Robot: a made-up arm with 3 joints. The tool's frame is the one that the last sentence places.
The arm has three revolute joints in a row. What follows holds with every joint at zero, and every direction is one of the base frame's.
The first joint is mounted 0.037 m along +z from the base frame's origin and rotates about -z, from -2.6 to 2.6 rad.
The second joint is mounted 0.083 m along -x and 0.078 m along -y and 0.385 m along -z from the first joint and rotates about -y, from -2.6 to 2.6 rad.
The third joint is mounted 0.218 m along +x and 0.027 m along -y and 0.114 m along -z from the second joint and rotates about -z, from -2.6 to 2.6 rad.
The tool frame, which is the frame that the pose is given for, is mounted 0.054 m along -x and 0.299 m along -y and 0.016 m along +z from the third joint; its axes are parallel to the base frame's.
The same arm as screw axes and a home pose.
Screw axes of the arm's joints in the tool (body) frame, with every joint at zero. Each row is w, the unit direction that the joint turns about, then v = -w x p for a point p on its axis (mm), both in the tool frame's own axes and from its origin. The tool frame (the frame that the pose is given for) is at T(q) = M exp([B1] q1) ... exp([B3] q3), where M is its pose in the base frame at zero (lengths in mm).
B1 = (0, 0, -1, -404.0, -81.0, 0.0)
B2 = (0, -1, 0, 98.0, 0.0, 164.0)
B3 = (0, 0, -1, -299.0, 54.0, 0.0)
M =
1 0 0 81.0
0 1 0 -404.0
0 0 1 -446.0
0 0 0 1
Joint limits (rad, base to tool): -2.6000..2.6000 -2.6000..2.6000 -2.6000..2.6000

